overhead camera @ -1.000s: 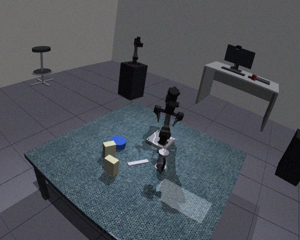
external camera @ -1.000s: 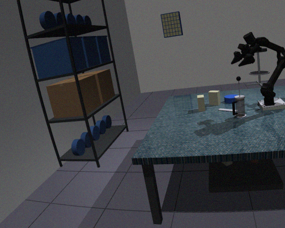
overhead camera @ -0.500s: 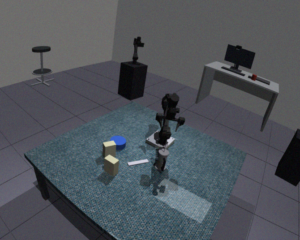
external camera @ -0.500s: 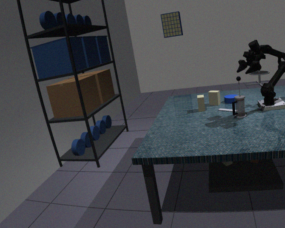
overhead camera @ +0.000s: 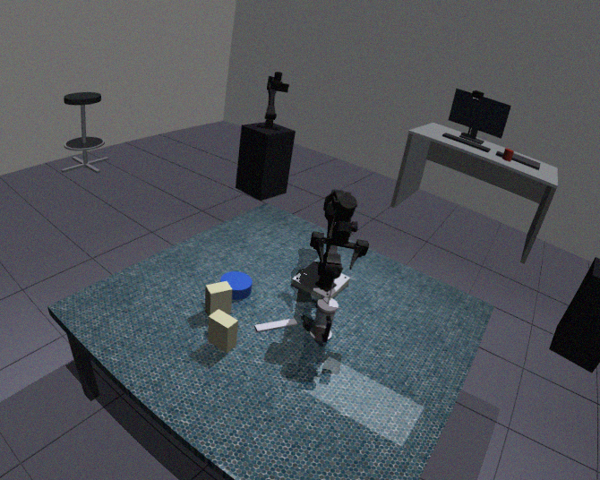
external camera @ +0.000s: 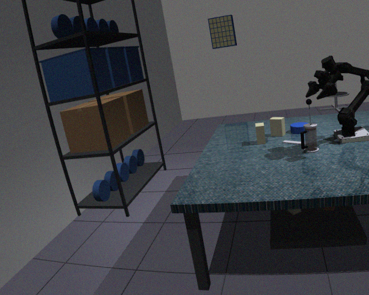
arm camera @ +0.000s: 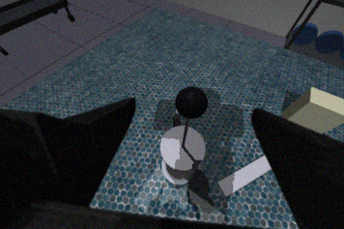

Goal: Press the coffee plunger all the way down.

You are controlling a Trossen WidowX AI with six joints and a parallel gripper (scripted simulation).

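The coffee press lies 150 mm below my gripper tip, 20 mm to the left of it and 20 mm ahead of it.
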